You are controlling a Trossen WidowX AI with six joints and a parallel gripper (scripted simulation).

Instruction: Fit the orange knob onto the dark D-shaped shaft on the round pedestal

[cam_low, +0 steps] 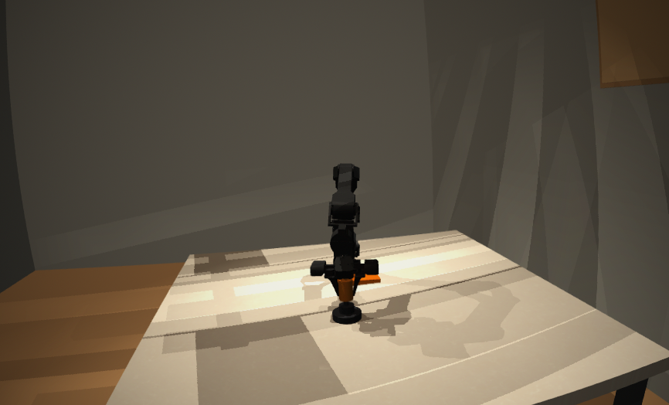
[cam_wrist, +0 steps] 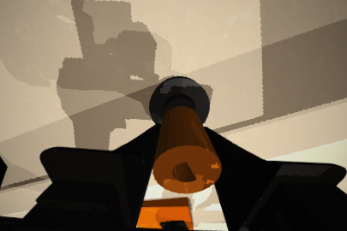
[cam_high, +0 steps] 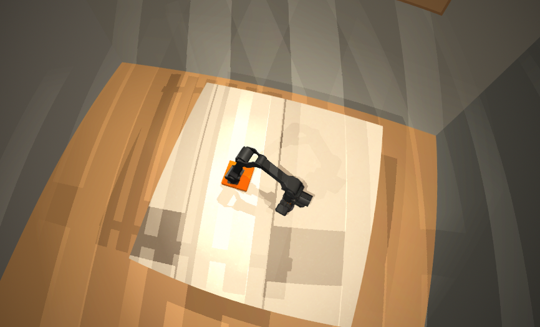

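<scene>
Now: the orange knob 2 cm above my gripper tip. The rest, counted from my gripper tip: dark round pedestal (4 cm below).
</scene>
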